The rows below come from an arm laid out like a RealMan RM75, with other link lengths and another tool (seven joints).
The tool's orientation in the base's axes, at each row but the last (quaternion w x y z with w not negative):
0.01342 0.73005 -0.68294 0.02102
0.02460 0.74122 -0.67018 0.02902
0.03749 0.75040 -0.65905 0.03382
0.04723 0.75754 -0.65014 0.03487
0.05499 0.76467 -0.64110 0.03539
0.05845 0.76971 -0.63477 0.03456
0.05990 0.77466 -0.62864 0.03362
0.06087 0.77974 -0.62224 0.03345
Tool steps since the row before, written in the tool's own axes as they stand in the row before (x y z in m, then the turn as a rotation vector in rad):
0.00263 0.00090 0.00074 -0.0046 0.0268 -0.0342
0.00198 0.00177 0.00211 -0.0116 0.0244 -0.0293
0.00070 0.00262 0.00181 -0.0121 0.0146 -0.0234
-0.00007 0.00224 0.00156 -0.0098 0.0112 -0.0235
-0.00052 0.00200 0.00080 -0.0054 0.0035 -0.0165
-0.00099 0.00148 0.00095 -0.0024 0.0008 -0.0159
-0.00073 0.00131 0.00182 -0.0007 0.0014 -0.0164
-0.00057 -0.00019 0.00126 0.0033 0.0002 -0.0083
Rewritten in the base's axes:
-0.00071 -0.00272 -0.00062 -0.0275 0.0044 0.0337
-0.00154 -0.00230 -0.00196 -0.0257 0.0113 0.0283
-0.00251 -0.00121 -0.00170 -0.0161 0.0124 0.0222
-0.00224 -0.00045 -0.00150 -0.0124 0.0107 0.0225
-0.00207 0.00006 -0.00078 -0.0041 0.0068 0.0158
-0.00166 0.00056 -0.00100 -0.0009 0.0043 0.0155
-0.00147 0.00020 -0.00183 -0.0011 0.0026 0.0162
0.00003 0.00042 -0.00133 0.0007 -0.0021 0.0087

